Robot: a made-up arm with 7 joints. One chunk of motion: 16 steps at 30 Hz.
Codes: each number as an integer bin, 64 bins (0 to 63) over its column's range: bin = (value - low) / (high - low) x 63, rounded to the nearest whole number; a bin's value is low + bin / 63 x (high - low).
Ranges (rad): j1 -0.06..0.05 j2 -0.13..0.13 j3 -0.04..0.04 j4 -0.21..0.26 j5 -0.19..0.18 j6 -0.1..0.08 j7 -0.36..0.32
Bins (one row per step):
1: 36 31 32 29 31 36 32
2: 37 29 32 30 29 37 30
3: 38 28 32 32 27 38 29
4: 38 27 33 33 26 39 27
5: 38 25 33 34 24 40 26
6: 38 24 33 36 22 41 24
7: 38 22 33 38 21 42 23
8: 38 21 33 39 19 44 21
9: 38 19 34 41 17 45 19
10: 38 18 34 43 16 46 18
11: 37 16 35 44 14 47 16
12: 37 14 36 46 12 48 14
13: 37 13 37 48 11 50 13
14: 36 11 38 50 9 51 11
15: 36 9 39 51 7 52 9
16: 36 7 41 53 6 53 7
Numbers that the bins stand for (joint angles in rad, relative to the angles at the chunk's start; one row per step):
1: 0.0029 -0.0021 0.0006 0.0063 -0.0079 0.0029 -0.0146
2: 0.0046 -0.0103 0.0006 0.0138 -0.0197 0.0057 -0.0362
3: 0.0063 -0.0144 0.0006 0.0287 -0.0314 0.0086 -0.0470
4: 0.0063 -0.0186 0.0019 0.0362 -0.0373 0.0114 -0.0686
5: 0.0063 -0.0268 0.0019 0.0437 -0.0490 0.0143 -0.0794
6: 0.0063 -0.0310 0.0019 0.0586 -0.0608 0.0171 -0.1010
7: 0.0063 -0.0392 0.0019 0.0735 -0.0667 0.0200 -0.1117
8: 0.0063 -0.0433 0.0019 0.0810 -0.0784 0.0257 -0.1333
9: 0.0063 -0.0516 0.0032 0.0959 -0.0902 0.0286 -0.1549
10: 0.0063 -0.0557 0.0032 0.1108 -0.0960 0.0314 -0.1657
11: 0.0046 -0.0640 0.0044 0.1183 -0.1078 0.0343 -0.1873
12: 0.0046 -0.0722 0.0057 0.1332 -0.1195 0.0371 -0.2089
13: 0.0046 -0.0763 0.0070 0.1481 -0.1254 0.0429 -0.2197
14: 0.0029 -0.0846 0.0083 0.1630 -0.1371 0.0457 -0.2413
15: 0.0029 -0.0929 0.0095 0.1705 -0.1489 0.0486 -0.2629
16: 0.0029 -0.1011 0.0121 0.1854 -0.1548 0.0514 -0.2844

